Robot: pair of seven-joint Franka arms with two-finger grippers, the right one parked.
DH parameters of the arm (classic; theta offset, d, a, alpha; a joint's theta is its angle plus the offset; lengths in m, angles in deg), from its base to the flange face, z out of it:
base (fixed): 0 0 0 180
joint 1: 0 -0.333 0 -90
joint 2: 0 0 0 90
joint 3: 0 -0.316 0.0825 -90
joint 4: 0 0 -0.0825 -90
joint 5: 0 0.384 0 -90
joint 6: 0 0 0.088 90
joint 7: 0 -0.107 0 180
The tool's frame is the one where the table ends.
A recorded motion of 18 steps. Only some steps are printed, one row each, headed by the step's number.
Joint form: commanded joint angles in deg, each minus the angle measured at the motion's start. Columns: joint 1, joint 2, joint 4, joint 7, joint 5, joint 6, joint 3.
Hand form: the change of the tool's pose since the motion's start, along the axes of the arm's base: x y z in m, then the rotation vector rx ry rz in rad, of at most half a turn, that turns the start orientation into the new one. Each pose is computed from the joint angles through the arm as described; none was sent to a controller.
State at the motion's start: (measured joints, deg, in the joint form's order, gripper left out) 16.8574 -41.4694 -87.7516 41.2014 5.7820 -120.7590 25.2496
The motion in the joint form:
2: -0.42 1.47 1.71 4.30 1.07 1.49 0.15
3: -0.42 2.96 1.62 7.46 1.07 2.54 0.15
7: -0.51 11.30 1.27 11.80 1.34 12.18 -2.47
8: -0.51 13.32 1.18 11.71 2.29 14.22 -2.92
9: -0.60 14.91 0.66 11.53 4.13 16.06 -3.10
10: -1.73 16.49 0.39 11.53 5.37 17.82 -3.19
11: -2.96 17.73 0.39 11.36 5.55 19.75 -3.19
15: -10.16 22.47 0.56 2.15 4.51 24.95 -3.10
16: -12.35 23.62 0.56 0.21 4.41 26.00 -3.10
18: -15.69 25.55 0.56 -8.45 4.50 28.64 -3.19
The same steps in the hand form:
2: 0.0105 0.0029 0.0276 0.0141 -0.0315 0.0720
3: 0.0094 0.0038 0.0426 0.0283 -0.0362 0.1225
7: 0.0085 0.0373 0.1155 0.1368 -0.0547 0.2103
8: 0.0067 0.0449 0.1339 0.1634 -0.0741 0.2068
9: 0.0036 0.0524 0.1448 0.2029 -0.0937 0.1932
10: 0.0069 0.0686 0.1577 0.2334 -0.1075 0.2059
11: 0.0098 0.0838 0.1689 0.2524 -0.1034 0.2229
15: 0.0293 0.1613 0.2149 0.2566 -0.0872 0.1953
16: 0.0343 0.1848 0.2258 0.2587 -0.0856 0.2013
18: 0.0376 0.2229 0.2426 0.2598 -0.0707 0.1119

